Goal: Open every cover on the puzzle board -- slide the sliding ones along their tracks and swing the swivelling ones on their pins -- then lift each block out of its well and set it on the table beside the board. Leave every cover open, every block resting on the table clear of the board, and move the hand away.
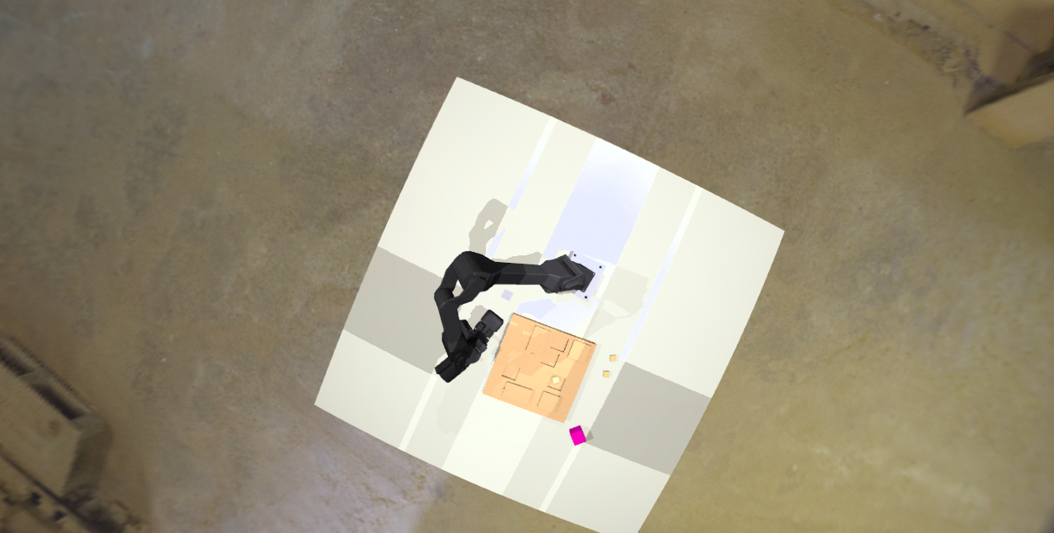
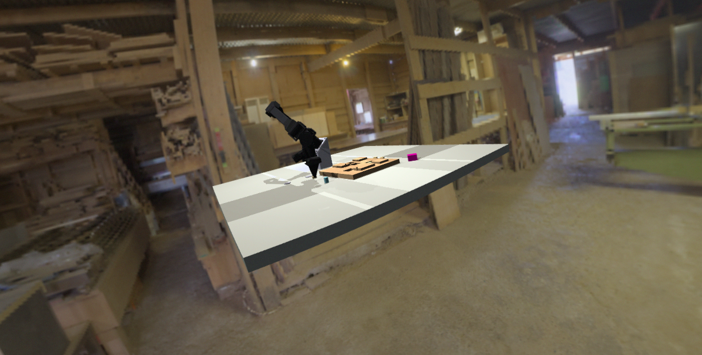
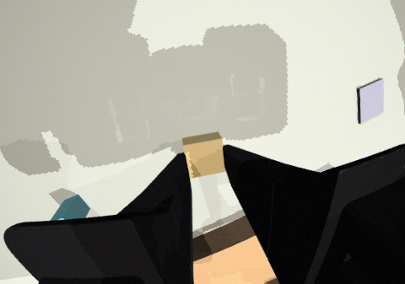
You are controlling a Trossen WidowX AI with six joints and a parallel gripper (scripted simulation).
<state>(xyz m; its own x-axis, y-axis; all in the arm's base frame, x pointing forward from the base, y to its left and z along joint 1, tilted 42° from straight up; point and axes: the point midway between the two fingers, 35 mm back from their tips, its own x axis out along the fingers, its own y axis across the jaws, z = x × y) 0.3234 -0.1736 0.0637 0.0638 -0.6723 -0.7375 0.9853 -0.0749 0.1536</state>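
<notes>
Right now my gripper tip is 1 cm short of the tan wooden puzzle board and 25 cm to the right of it. From my gripper tip the other things lie so: teal block: 10 cm ahead, 2 cm to the left, 1 cm below; magenta block: 17 cm ahead, 47 cm to the left.
</notes>
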